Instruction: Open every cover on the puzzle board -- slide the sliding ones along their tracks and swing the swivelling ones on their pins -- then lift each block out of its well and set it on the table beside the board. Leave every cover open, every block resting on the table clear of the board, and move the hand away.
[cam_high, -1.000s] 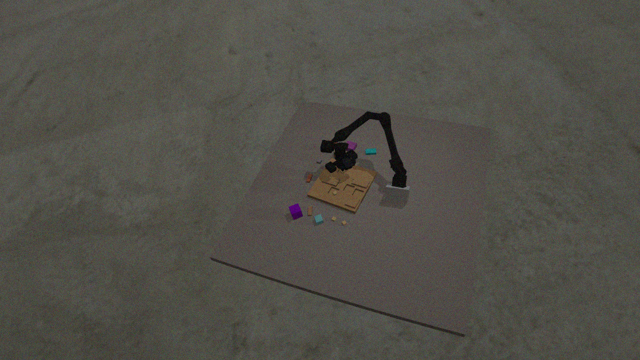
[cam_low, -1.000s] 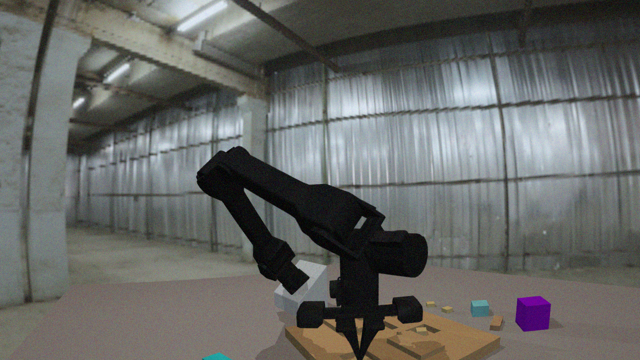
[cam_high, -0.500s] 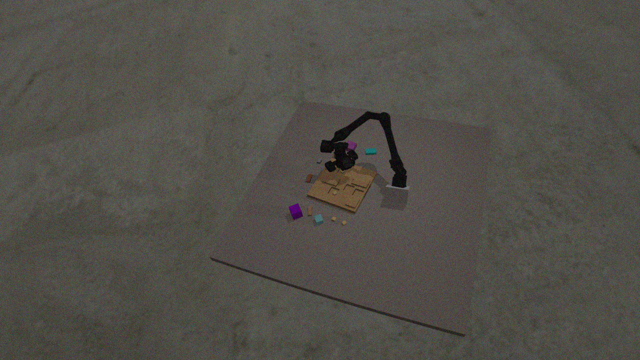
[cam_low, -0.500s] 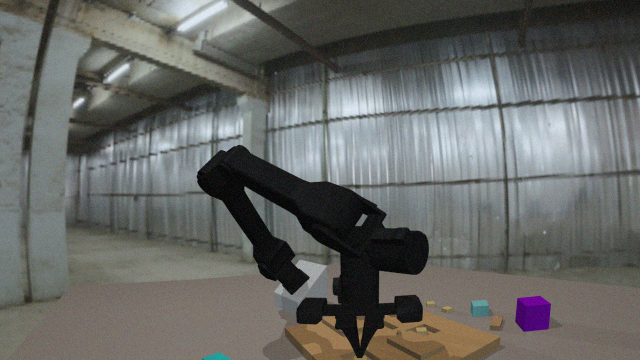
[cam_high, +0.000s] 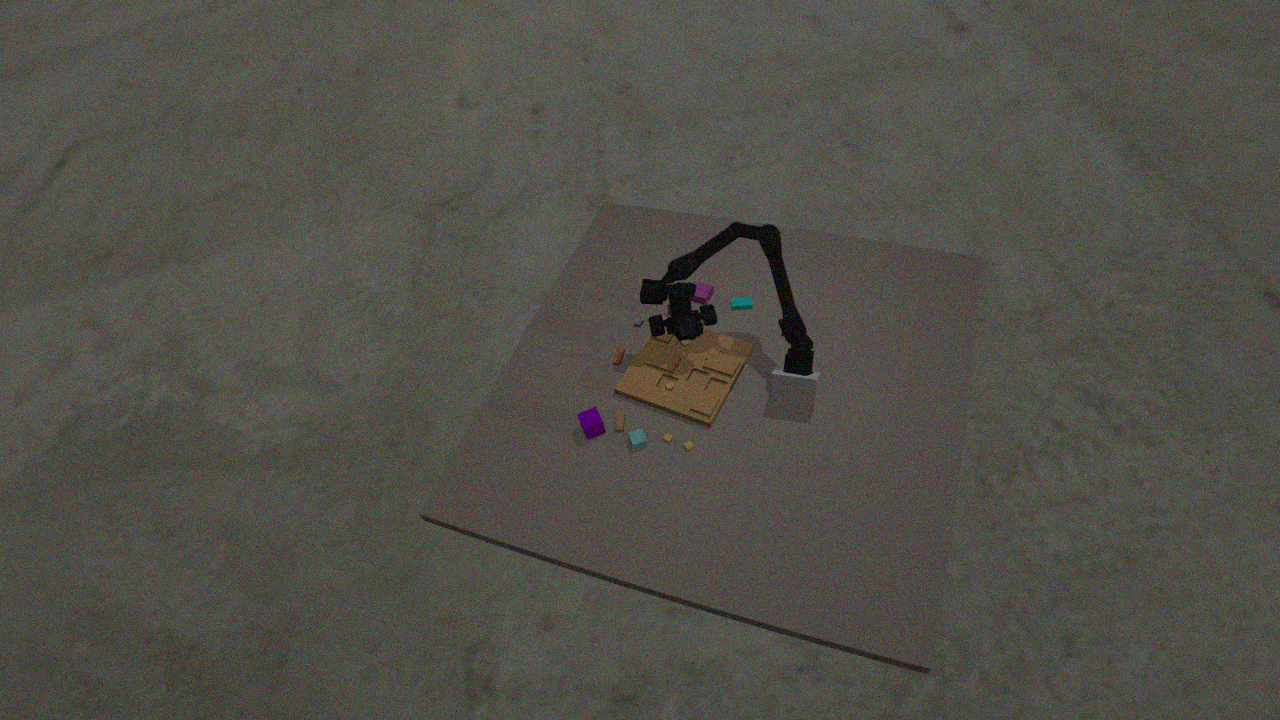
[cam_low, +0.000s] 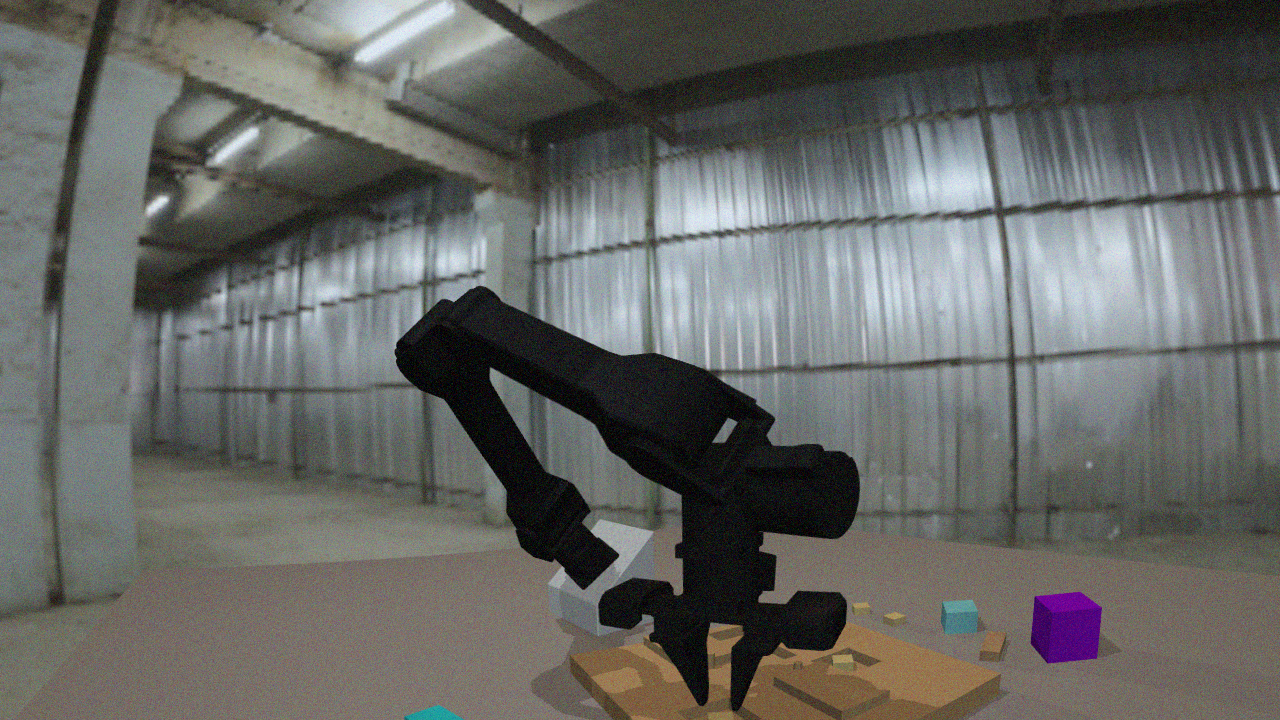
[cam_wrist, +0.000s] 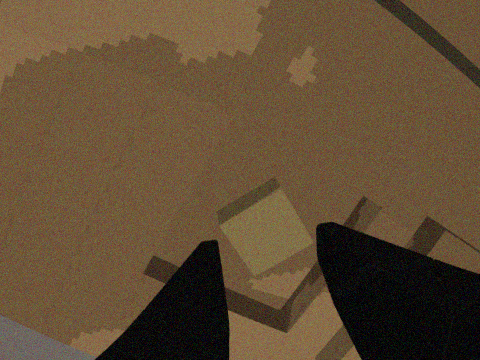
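The teal block is 210 mm to the right of my gripper tip, 90 mm behind it and 20 mm below it. The rest, counted from my gripper tip: magenta block 200 mm to the right, 40 mm ahead, 20 mm below; then brown block 120 mm to the right, 70 mm ahead; then orange cube 180 mm to the right, 140 mm ahead, 10 mm below.
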